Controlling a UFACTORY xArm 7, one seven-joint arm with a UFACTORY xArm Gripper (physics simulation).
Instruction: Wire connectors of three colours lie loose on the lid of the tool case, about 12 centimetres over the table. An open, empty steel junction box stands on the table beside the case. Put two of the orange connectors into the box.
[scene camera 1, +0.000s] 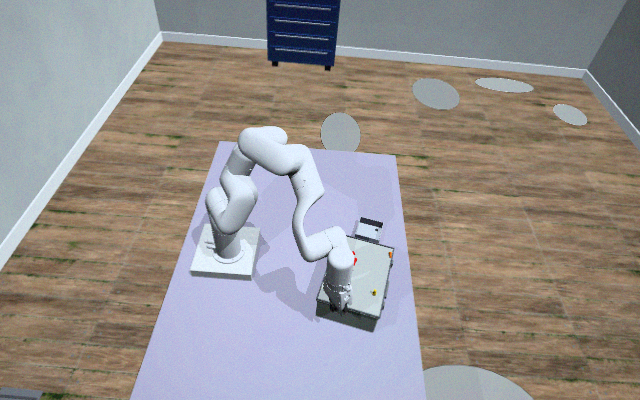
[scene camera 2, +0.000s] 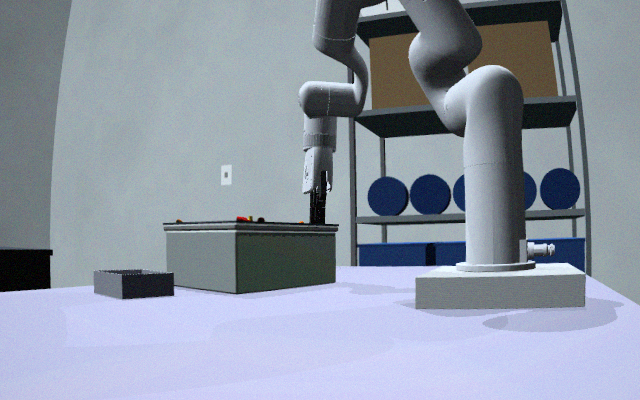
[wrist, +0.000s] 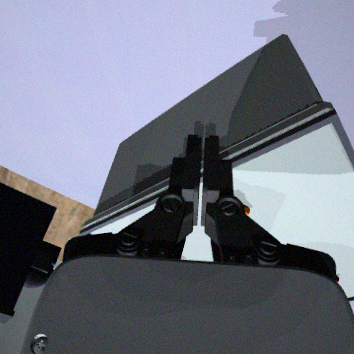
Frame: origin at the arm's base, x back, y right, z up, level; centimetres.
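Seen in the pictures: gripper, fingertip midpoint: (scene camera 1: 334, 308) (wrist: 202, 154); arm's base at its link origin: (scene camera 1: 228, 250) (scene camera 2: 495, 269).
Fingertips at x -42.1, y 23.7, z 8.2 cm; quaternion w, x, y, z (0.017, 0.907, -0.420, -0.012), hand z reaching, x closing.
Note:
Offsets run from my fingertips to a thing's top centre. Level surfaces: height alone.
My gripper (scene camera 1: 338, 310) (scene camera 2: 318, 222) (wrist: 202, 154) is shut and empty, its fingers pointing down at the lid edge of the tool case {dx -7.5, dy -15.3, dz +0.1 cm} (scene camera 1: 367, 270) (scene camera 2: 285, 260) (wrist: 300, 200). An orange connector {dx -1.9, dy -4.8, dz +0.9 cm} (scene camera 2: 301, 222) (wrist: 247, 210) lies on the lid close beside the fingers; in the wrist view the right finger hides most of it. Another orange connector {dx -18.9, dy -24.4, dz +0.9 cm} (scene camera 1: 390, 255) (scene camera 2: 179, 221) lies at the lid's far edge. Red pieces (scene camera 1: 354, 259) (scene camera 2: 242, 219) and a yellow connector {dx -13.0, dy -7.4, dz +2.1 cm} (scene camera 1: 374, 292) (scene camera 2: 250, 218) also lie on the lid. The junction box {dx -12.4, dy -43.9, dz -8.7 cm} (scene camera 1: 371, 222) (scene camera 2: 148, 285) stands beside the case.
The arm's base plate (scene camera 1: 200, 265) (scene camera 2: 500, 292) stands on the table {dz -12.5 cm} (scene camera 1: 225, 350) (scene camera 2: 300, 350), across from the case. A dark small piece {dx -4.2, dy -16.6, dz +1.3 cm} (scene camera 2: 260, 220) lies on the lid. A shelf rack (scene camera 2: 352, 200) and a blue drawer cabinet (scene camera 1: 302, 42) stand beyond the table.

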